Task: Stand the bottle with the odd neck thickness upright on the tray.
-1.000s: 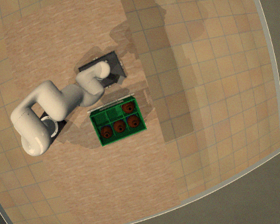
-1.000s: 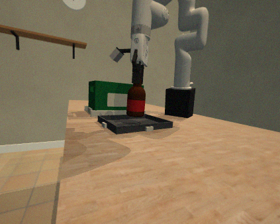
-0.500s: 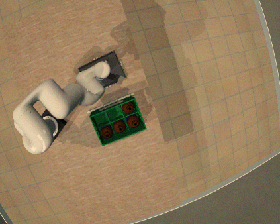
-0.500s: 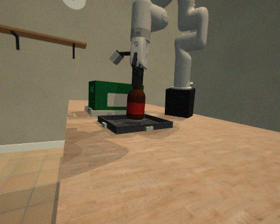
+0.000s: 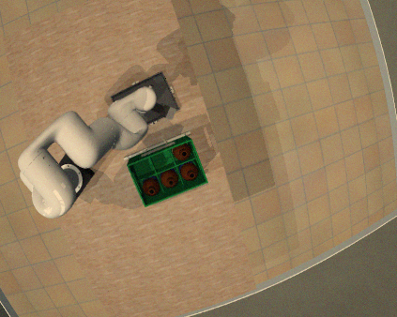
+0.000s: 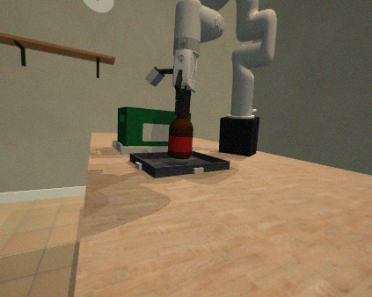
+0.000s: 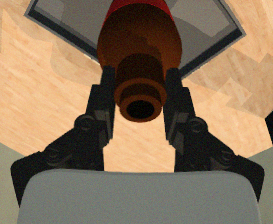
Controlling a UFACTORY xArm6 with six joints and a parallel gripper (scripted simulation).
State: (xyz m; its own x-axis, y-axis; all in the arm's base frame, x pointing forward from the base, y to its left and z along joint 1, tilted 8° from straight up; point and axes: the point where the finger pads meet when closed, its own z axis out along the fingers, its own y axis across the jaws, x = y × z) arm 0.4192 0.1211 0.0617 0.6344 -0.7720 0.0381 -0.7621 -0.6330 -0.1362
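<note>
My hand is 7 cm above the brown bottle. From my hand the other things lie so: tray: 16 cm below; green crate: 29 cm to the right, 9 cm below, 4 cm behind.
</note>
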